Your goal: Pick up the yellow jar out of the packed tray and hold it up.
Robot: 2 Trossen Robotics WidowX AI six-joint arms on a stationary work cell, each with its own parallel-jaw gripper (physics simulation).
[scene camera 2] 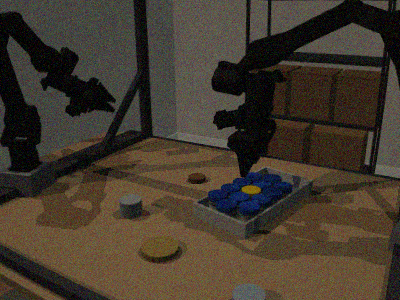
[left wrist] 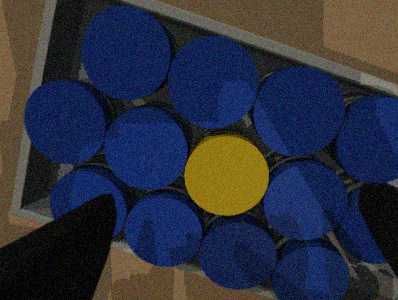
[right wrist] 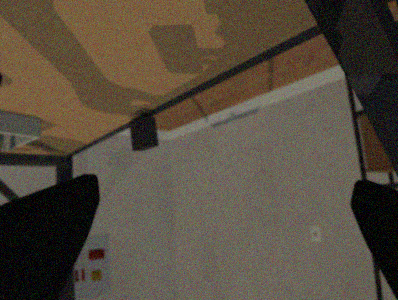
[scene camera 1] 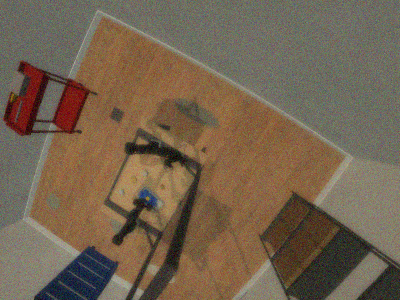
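Where they show: left gripper, fingertip midpoint: [scene camera 2: 248, 169] [left wrist: 236, 200] [scene camera 1: 146, 200]; right gripper, fingertip midpoint: [scene camera 2: 114, 106] [right wrist: 226, 190] [scene camera 1: 177, 167]; left arm's base at its link origin: [scene camera 1: 134, 223]; right arm's base at its link origin: [scene camera 2: 25, 166] [scene camera 1: 155, 145].
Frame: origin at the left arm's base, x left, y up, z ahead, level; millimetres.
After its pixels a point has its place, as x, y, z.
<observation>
The yellow jar [scene camera 1: 148, 199] {72, 3, 351} [scene camera 2: 251, 190] {88, 1, 347} [left wrist: 226, 175] {85, 1, 351} stands upright among several blue-lidded jars in the grey tray [scene camera 2: 222, 221] {199, -25, 336} [left wrist: 200, 22] {122, -11, 417}; blue lids surround its yellow lid closely. My left gripper [scene camera 2: 243, 174] {85, 46, 359} [left wrist: 236, 200] {85, 46, 359} is open and empty, pointing down just above the jars. In the left wrist view its fingertips lie far apart on either side of the yellow lid and slightly below its middle, over blue jars. My right gripper [scene camera 2: 114, 104] {84, 113, 869} [right wrist: 226, 190] {84, 113, 869} is open and empty, raised well away from the tray, facing the wall.
On the table in scene camera 2 are a grey cylinder [scene camera 2: 130, 206] {300, -14, 508}, a yellow disc [scene camera 2: 159, 248] {342, -32, 364}, a small brown disc [scene camera 2: 196, 178] {70, -32, 536} and a pale round object [scene camera 2: 248, 292] {337, -20, 163} at the front. A dark frame post [scene camera 2: 142, 65] {-80, 215, 935} rises at the back; boxes [scene camera 2: 312, 95] stand behind the table.
</observation>
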